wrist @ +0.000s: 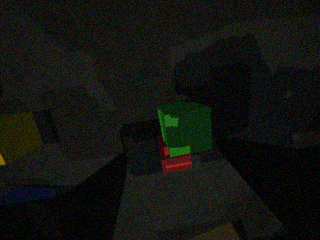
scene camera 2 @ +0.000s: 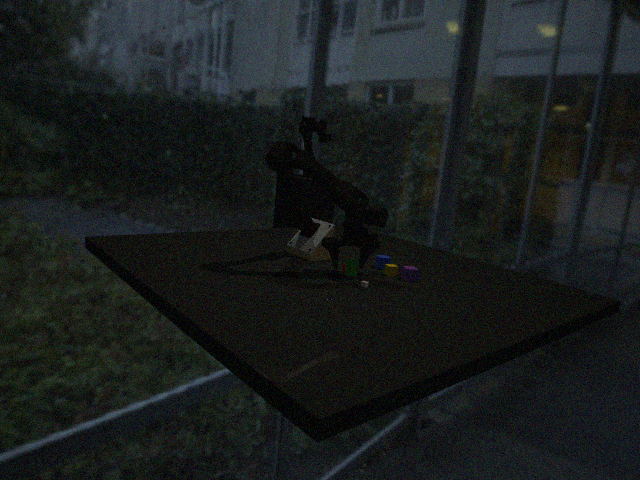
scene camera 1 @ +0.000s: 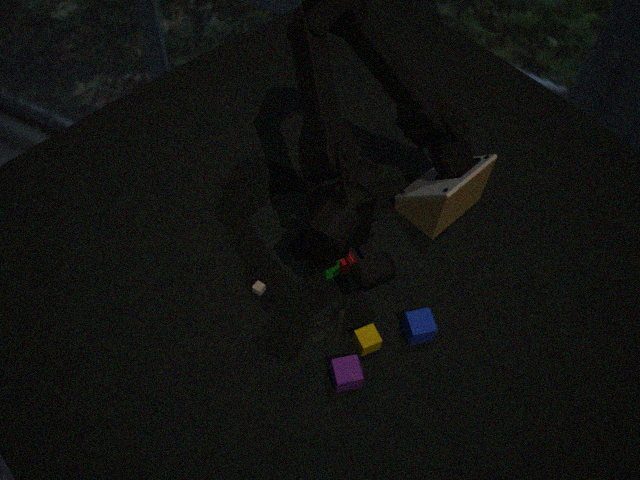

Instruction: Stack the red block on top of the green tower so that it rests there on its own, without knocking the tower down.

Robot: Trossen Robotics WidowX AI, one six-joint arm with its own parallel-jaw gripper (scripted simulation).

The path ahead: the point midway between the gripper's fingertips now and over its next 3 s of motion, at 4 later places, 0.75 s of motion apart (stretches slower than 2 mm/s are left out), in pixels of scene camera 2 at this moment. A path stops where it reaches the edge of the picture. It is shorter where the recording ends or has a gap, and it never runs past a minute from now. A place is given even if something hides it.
My gripper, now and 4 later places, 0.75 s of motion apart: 348, 269; 348, 259; 352, 235; 356, 243; 353, 256
